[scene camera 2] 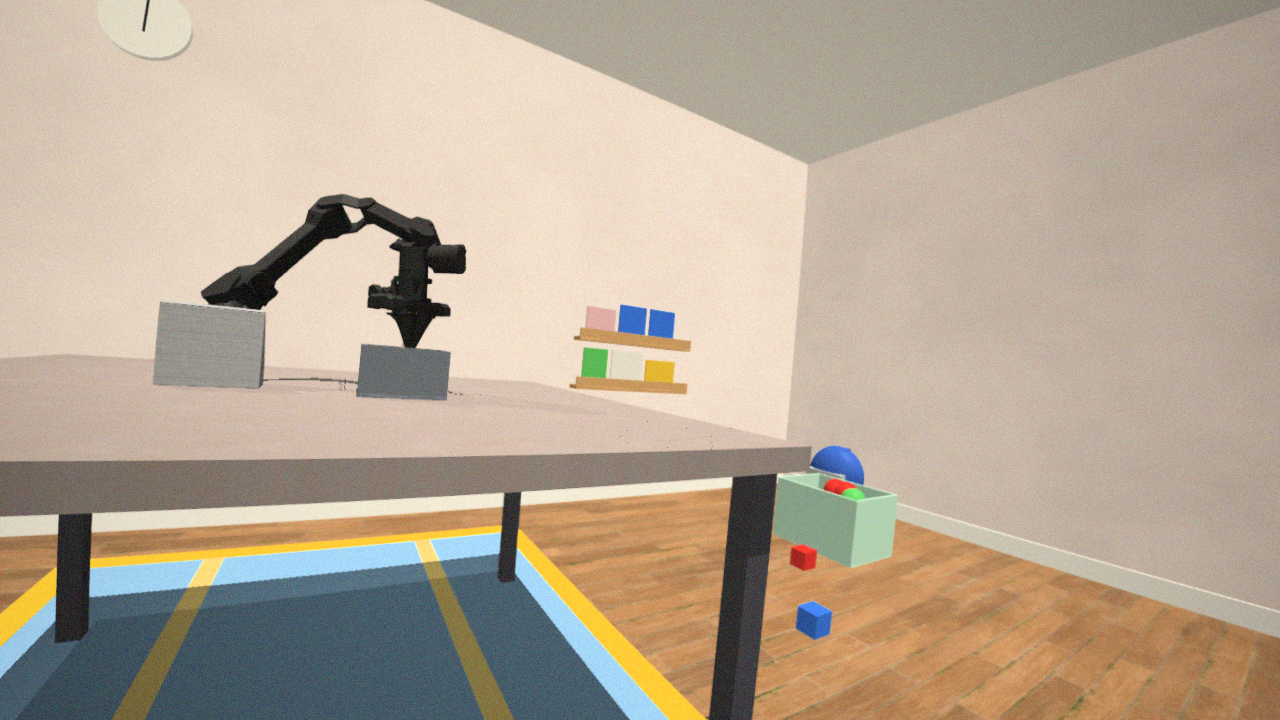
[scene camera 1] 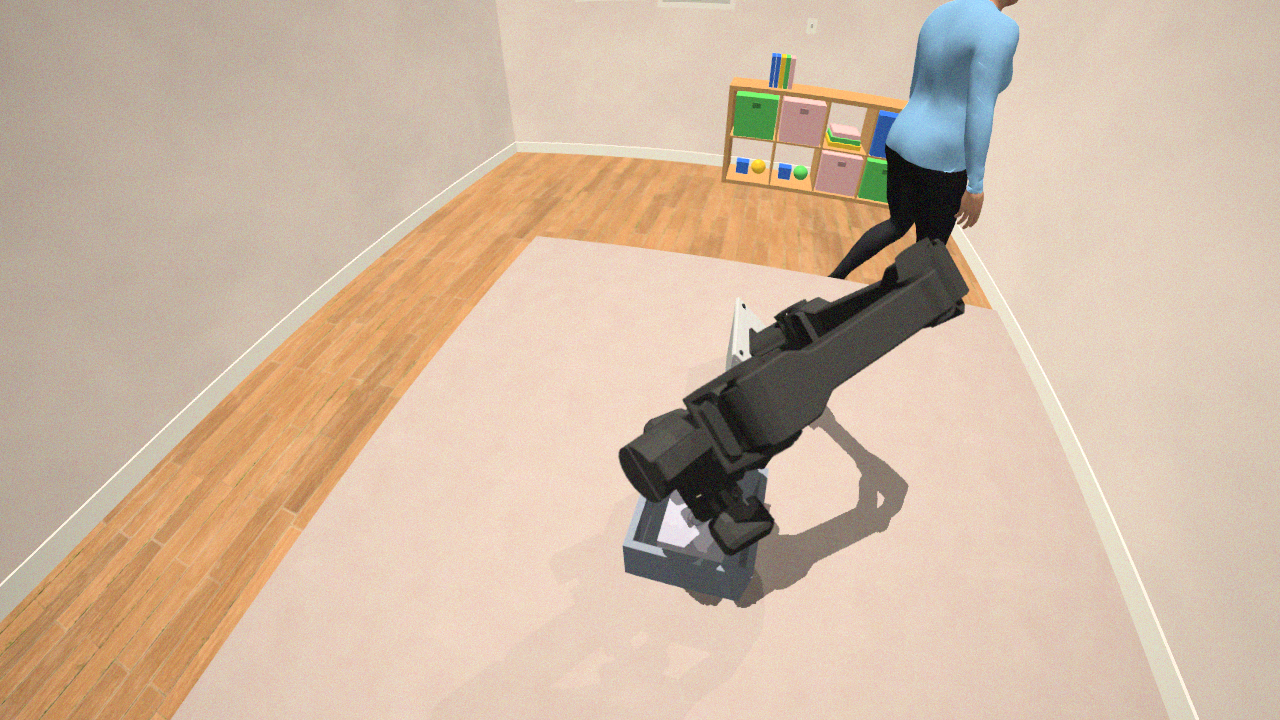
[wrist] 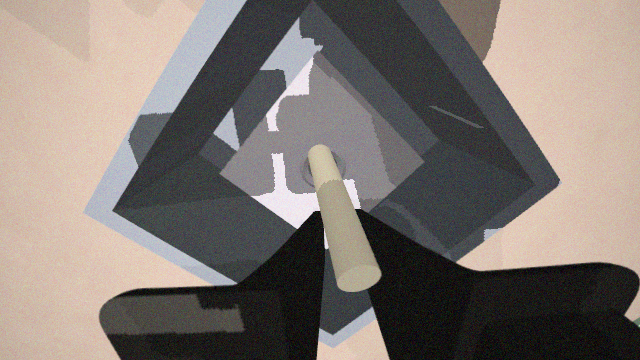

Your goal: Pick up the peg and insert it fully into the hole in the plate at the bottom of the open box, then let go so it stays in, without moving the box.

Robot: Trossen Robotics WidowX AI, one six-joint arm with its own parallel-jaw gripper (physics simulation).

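Places are measured from the arm's base along level axes (x back, y left, z down), in centimetres.
Where they show: gripper, fingertip midpoint: [scene camera 2: 410,347] [scene camera 1: 695,511] [wrist: 337,218]; arm's base, origin of the base link: [scene camera 2: 223,331] [scene camera 1: 760,351].
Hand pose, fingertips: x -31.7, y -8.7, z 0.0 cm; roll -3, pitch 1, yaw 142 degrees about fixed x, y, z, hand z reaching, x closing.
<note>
Each offset is from my fingertips to the top centre of the thing. "*": to the spot under its first point.
The pale yellow peg @(dz -4.2, dx +0.9, dy +0.8 cm) [wrist: 348,232] is held between the fingers, leaning in the wrist view with its near end towards the camera. Its far end overlaps the round hole @(* dz +3.9, dx +0.5, dy +1.5 cm) [wrist: 339,161] in the grey plate @(dz +3.7, dx +1.0, dy +0.6 cm) [wrist: 330,100] [scene camera 1: 677,533]; whether the tip has entered cannot be told. The open blue-grey box @(dz +0.0, dx +1.0, dy +0.6 cm) [scene camera 1: 682,561] [scene camera 2: 402,372] [wrist: 170,90] stands on the table around the plate. My black gripper [wrist: 337,218] [scene camera 2: 410,345] is shut on the peg, pointing down, its fingertips at about the box's rim height in scene camera 2. The arm hides part of the box in scene camera 1.
The arm's grey base block [scene camera 2: 209,345] stands on the table [scene camera 2: 402,484] to the left of the box in scene camera 2. The box walls surround the plate on all sides. A person [scene camera 1: 957,89] and a cube shelf [scene camera 1: 812,89] are in the background, away from the arm.
</note>
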